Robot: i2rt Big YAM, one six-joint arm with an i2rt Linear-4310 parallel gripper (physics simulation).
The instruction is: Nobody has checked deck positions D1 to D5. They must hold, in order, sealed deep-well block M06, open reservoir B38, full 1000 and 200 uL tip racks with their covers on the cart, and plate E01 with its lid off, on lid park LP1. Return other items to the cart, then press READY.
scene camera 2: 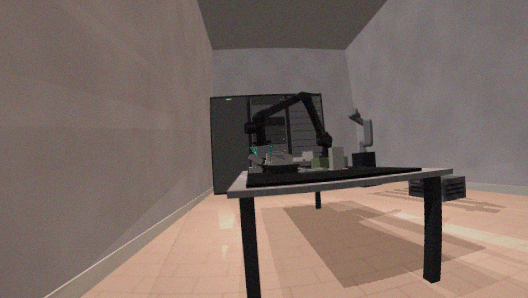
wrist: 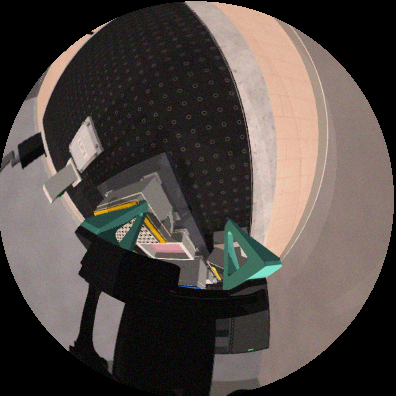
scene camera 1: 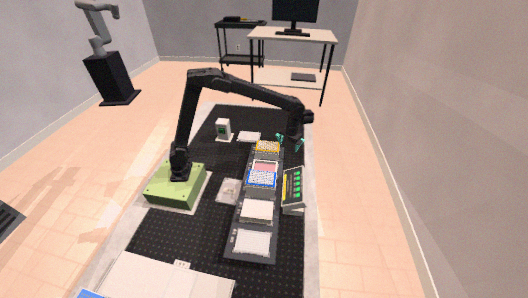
My gripper is open, with nothing in its grasp. Further things: a cart tray.
